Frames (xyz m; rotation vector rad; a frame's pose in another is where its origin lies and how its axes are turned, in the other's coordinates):
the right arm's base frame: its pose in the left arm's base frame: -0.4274 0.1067 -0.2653 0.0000 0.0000 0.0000
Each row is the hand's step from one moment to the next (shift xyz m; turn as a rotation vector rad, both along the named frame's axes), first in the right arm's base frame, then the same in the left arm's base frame.
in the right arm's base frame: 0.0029 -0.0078 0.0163 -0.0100 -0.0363 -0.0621
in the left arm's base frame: 0.0029 -0.0078 0.0163 -0.0100 -0.0363 -0.0621
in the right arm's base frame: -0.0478 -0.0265 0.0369 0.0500 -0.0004 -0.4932
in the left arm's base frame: -0.0478 -0.0265 0.0369 0.0500 -0.0004 -0.4932
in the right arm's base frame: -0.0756 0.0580 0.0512 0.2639 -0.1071 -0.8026
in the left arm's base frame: -0.0756 0.0580 0.0512 0.2639 -0.1071 -0.8026
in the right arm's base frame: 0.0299 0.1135 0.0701 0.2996 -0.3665 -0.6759
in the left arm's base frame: 0.0299 0.1135 0.0701 0.2996 -0.3665 -0.6759
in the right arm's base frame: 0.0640 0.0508 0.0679 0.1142 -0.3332 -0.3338
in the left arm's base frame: 0.0640 0.0508 0.0679 0.1142 -0.3332 -0.3338
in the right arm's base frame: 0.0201 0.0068 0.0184 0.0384 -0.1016 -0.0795
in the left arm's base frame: 0.0201 0.0068 0.0184 0.0384 -0.1016 -0.0795
